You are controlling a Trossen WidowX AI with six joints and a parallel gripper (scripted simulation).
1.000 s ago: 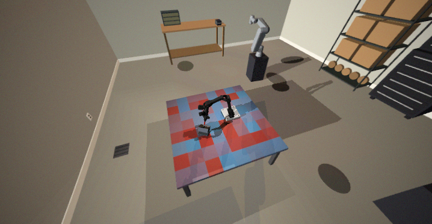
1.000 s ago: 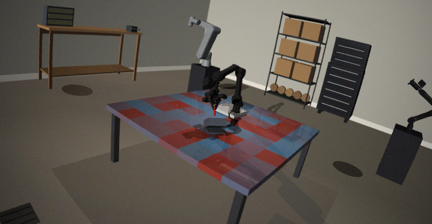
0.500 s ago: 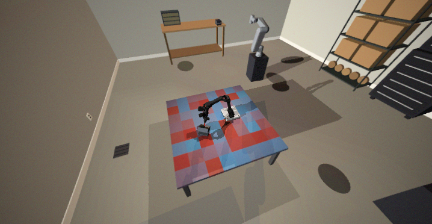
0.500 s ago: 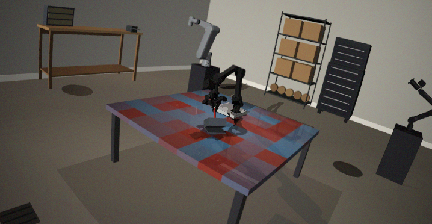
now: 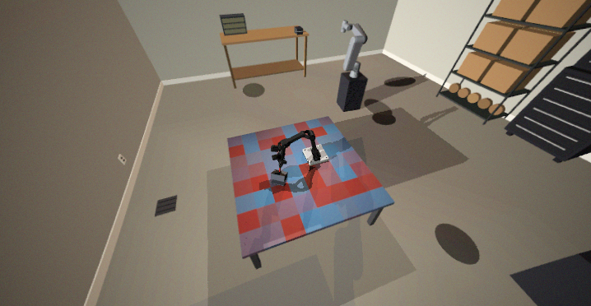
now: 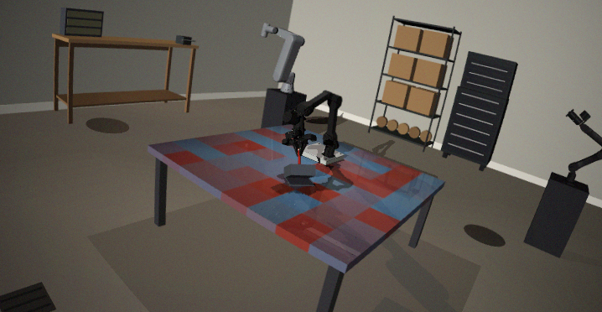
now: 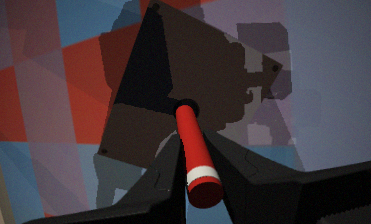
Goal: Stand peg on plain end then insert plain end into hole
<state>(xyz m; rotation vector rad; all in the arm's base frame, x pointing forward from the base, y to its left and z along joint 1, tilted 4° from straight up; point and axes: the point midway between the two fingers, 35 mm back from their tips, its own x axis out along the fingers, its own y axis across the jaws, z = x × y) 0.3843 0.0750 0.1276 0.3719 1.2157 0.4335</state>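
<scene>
Now: gripper tip 1 cm to the left of the red peg, 1 cm below it and 1 cm past it. The rest, counted from my gripper tip: grey sloped panel (7 cm below, 3 cm to the left, 2 cm ahead).
</scene>
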